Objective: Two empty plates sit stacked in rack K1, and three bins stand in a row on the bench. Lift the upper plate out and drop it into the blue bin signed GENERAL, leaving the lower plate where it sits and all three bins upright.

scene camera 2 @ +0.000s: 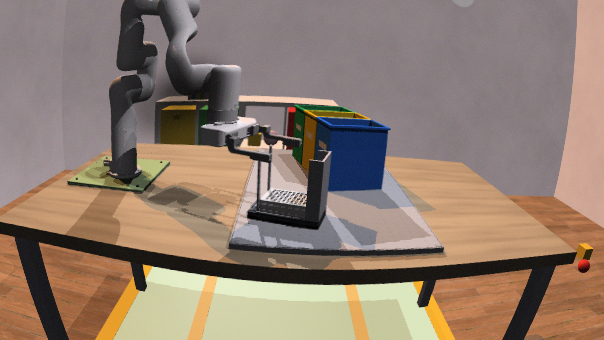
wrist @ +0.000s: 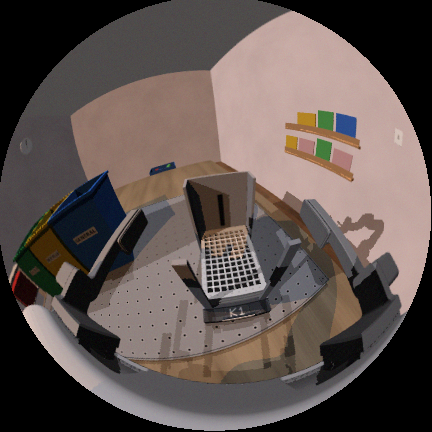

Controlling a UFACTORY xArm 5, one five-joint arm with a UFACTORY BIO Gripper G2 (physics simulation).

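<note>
The upper plate, a pale grid of wells, lies low in rack K1, which has a tall folded panel at one end and two thin posts at the other. The lower plate is mostly hidden beneath it. My gripper is wide open and empty, high above the plates near the post tops; in the wrist view its fingers stand either side of the rack. The blue bin, signed GENERAL, stands upright beside the rack.
The yellow bin and the green bin stand upright in a row beyond the blue one. Rack and bins stand on a grey perforated board. The rack's tall panel rises close to the fingertips.
</note>
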